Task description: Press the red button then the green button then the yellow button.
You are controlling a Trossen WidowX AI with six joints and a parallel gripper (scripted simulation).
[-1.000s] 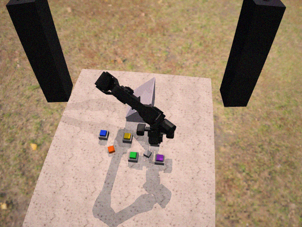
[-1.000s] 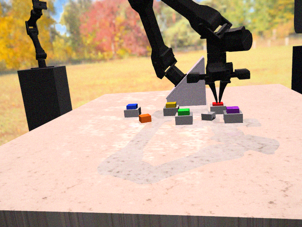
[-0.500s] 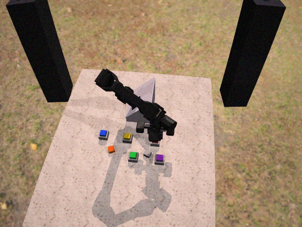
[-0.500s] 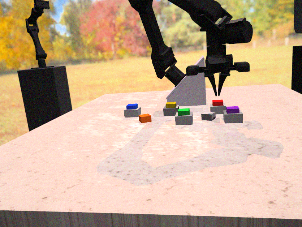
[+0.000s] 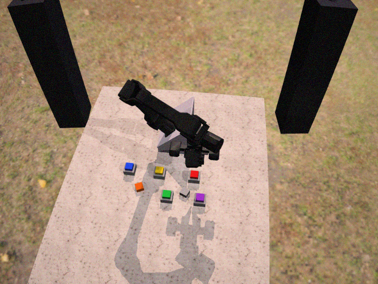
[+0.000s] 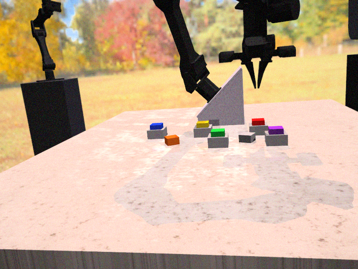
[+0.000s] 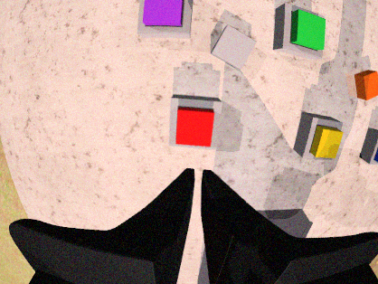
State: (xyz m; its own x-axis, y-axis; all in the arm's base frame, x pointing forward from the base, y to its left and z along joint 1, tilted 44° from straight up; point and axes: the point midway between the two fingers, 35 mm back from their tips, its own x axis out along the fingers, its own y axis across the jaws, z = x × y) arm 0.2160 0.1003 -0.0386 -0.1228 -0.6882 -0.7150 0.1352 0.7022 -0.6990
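Right now the green button is 9 cm ahead of my gripper tip, 11 cm to the right of it and 9 cm below it. From my gripper tip the other things lie so: purple button 11 cm ahead, 2 cm to the left, 9 cm below; red button 9 cm below; grey block 7 cm ahead, 4 cm to the right, 11 cm below.
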